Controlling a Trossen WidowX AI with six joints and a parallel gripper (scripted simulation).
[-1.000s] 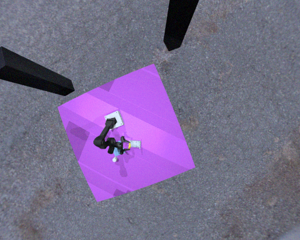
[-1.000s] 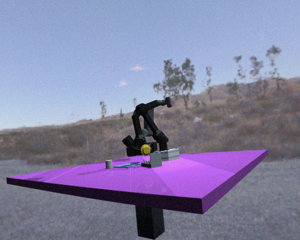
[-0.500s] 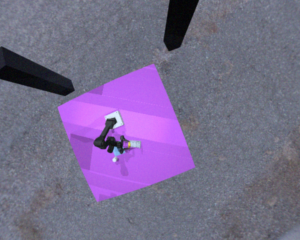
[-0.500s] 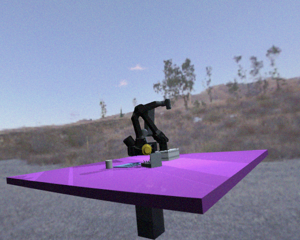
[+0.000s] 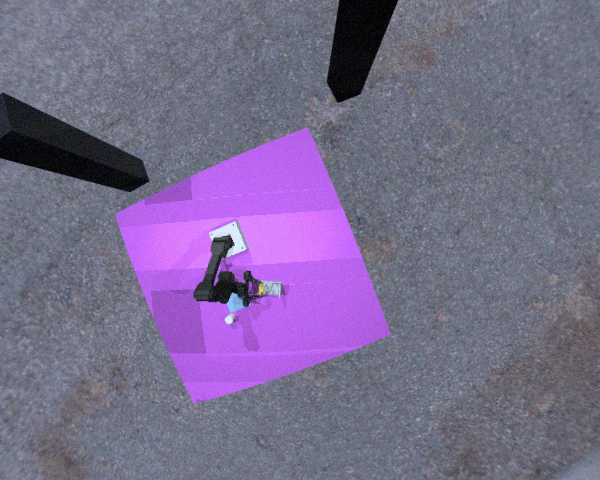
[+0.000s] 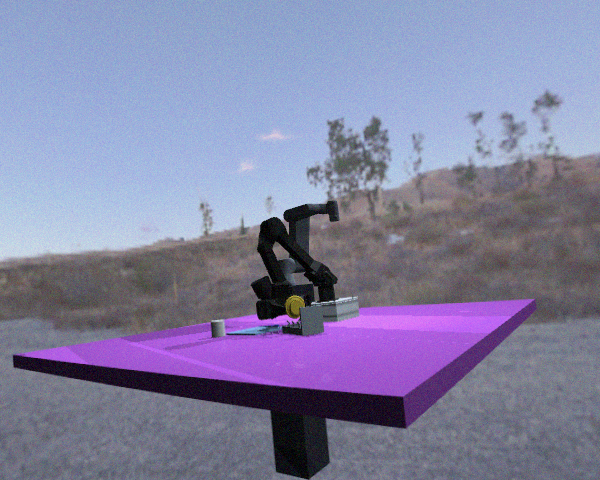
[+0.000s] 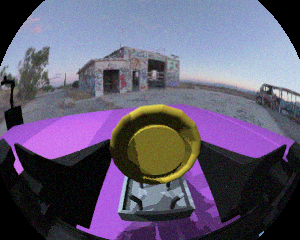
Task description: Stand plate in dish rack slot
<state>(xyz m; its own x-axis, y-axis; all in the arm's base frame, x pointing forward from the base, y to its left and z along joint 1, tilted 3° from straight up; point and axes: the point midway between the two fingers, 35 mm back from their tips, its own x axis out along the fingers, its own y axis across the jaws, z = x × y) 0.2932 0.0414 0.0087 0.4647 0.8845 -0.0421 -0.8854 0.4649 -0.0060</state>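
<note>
The grey dish rack is 5 cm below my gripper tip, 2 cm to the left of it and 1 cm ahead of it. Round my gripper tip: light-blue mat 18 cm to the right, 7 cm below, 1 cm behind; then yellow plate 1 cm to the right.
</note>
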